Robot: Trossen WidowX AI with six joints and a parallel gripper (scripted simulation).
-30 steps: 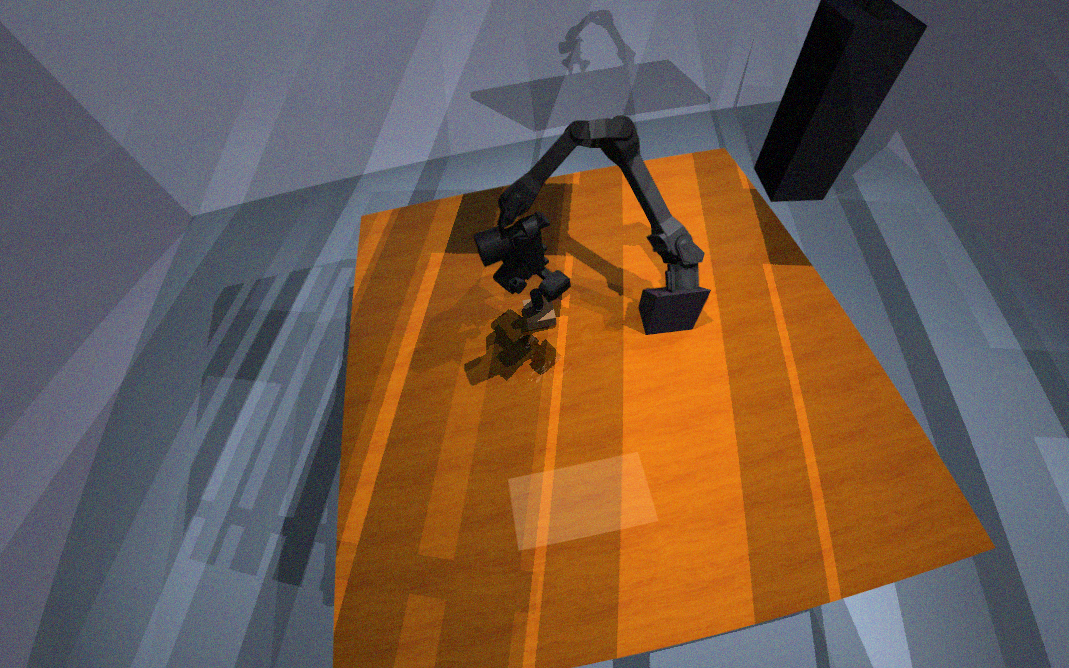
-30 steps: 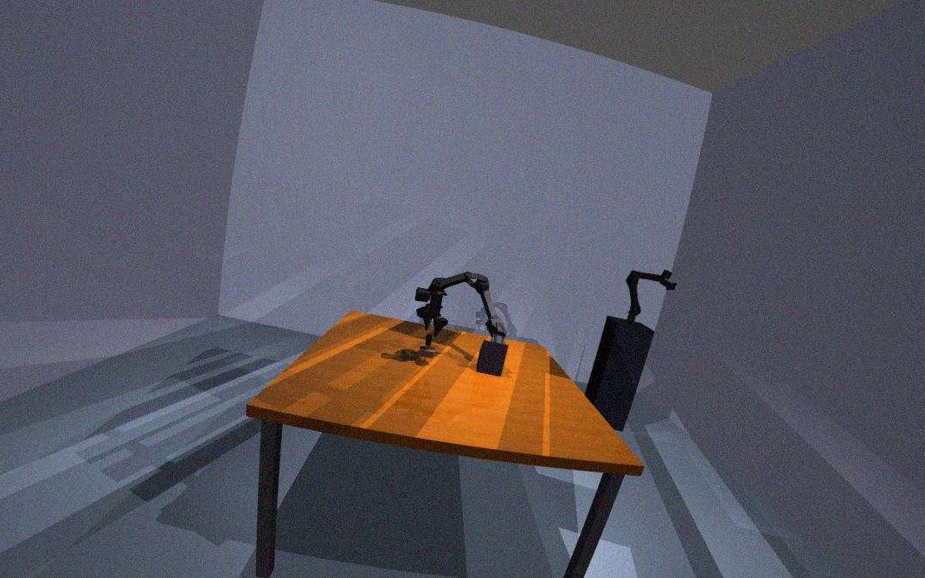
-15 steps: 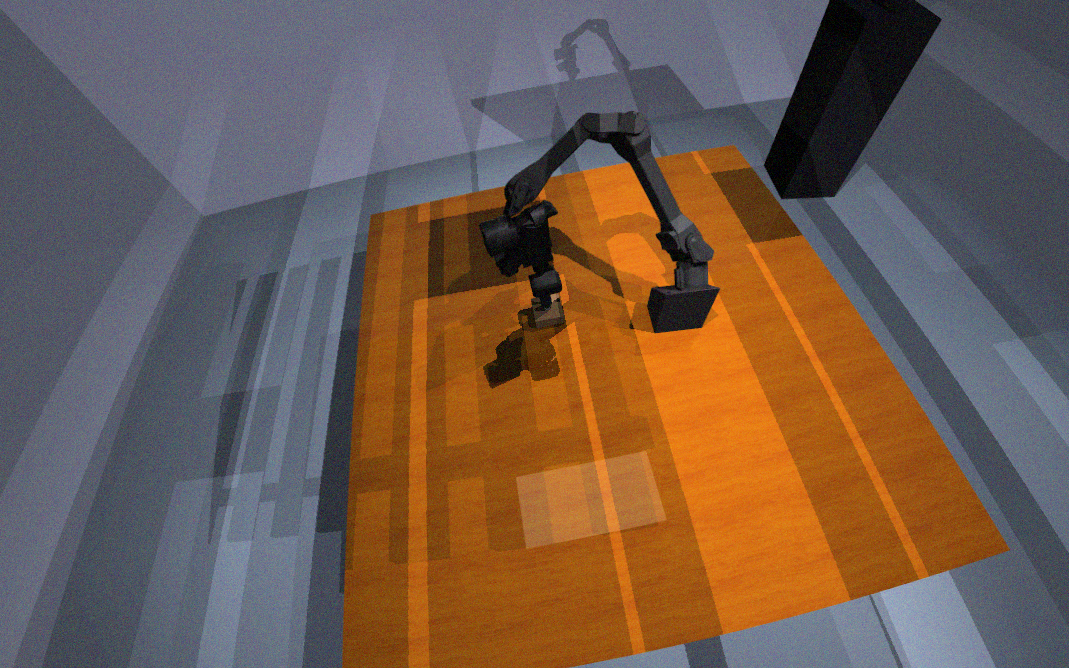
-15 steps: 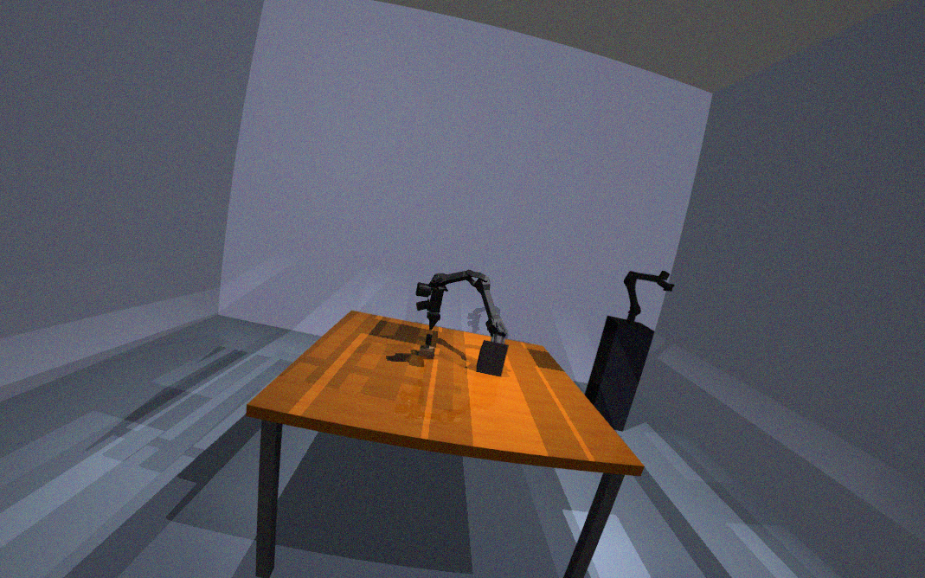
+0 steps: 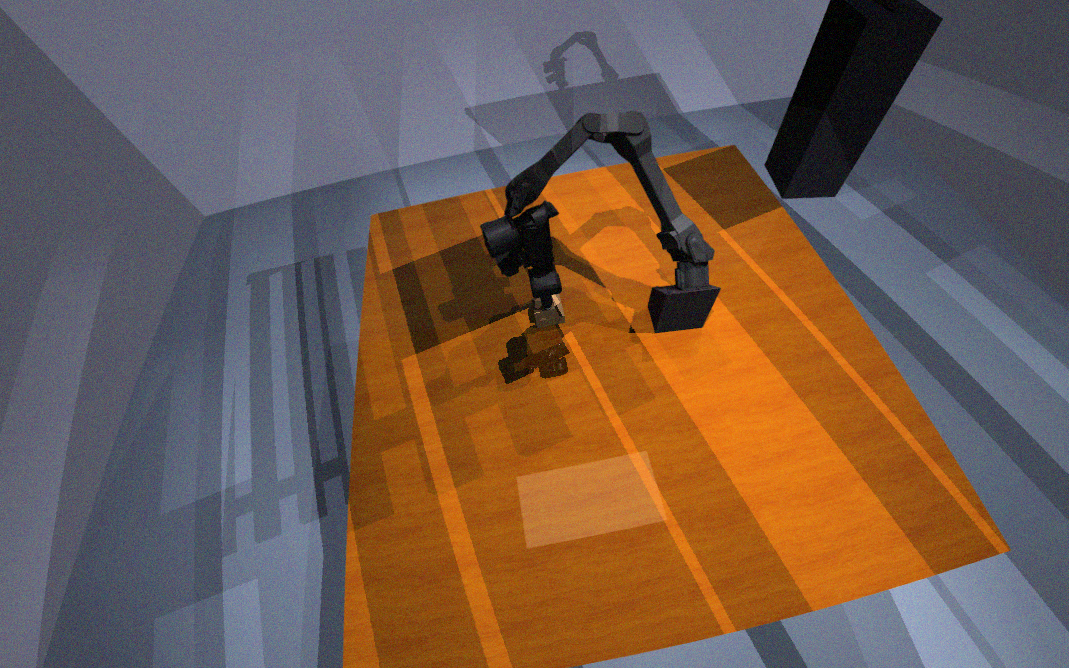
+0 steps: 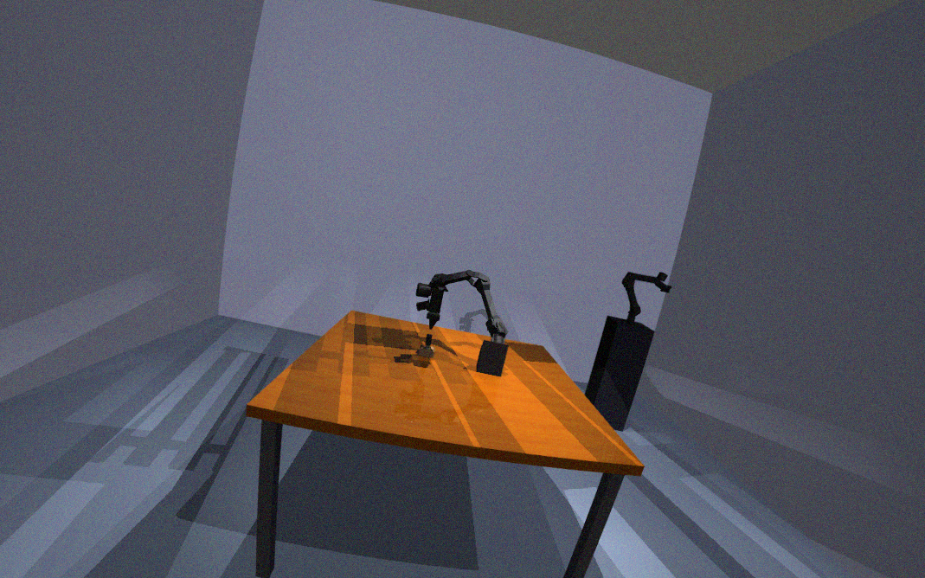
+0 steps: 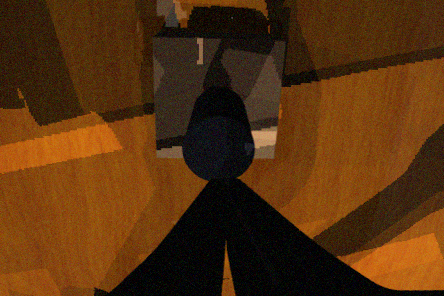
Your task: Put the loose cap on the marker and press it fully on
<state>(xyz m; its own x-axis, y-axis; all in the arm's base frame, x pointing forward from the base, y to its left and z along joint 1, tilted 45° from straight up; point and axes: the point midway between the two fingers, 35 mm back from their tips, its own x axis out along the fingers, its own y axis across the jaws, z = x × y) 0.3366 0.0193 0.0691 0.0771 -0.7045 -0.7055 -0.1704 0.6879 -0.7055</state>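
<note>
The dark marker cap lies 60 mm below my gripper tip.
</note>
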